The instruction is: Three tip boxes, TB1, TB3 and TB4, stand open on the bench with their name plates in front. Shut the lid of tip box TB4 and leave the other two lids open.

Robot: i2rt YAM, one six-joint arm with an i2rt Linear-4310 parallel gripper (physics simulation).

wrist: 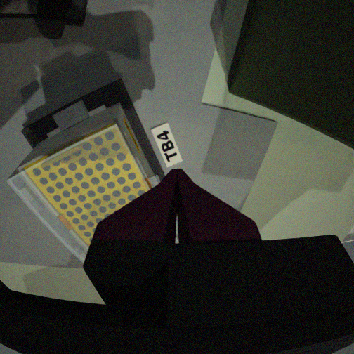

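Note:
Tip box TB4 [89, 175] stands tilted across the left of the wrist view, with a yellow hole-patterned rack, a dark base part and grey walls. A clear strip [47, 220] runs along its lower left side; I cannot tell the lid's angle from this view. The name plate TB4 [166, 145] lies to the right of the box. My gripper [176, 177] is shut with nothing between its fingers. Its tips show just below the name plate and right of the box, and its left finger covers the box's lower right part. Plates for TB1 and TB3 do not show.
A large dark green block [295, 65] stands at the upper right. Part of a dark object [62, 12] shows at the top left edge; I cannot tell which box it is. Dark shadows fall on the grey bench surface [182, 65] around TB4.

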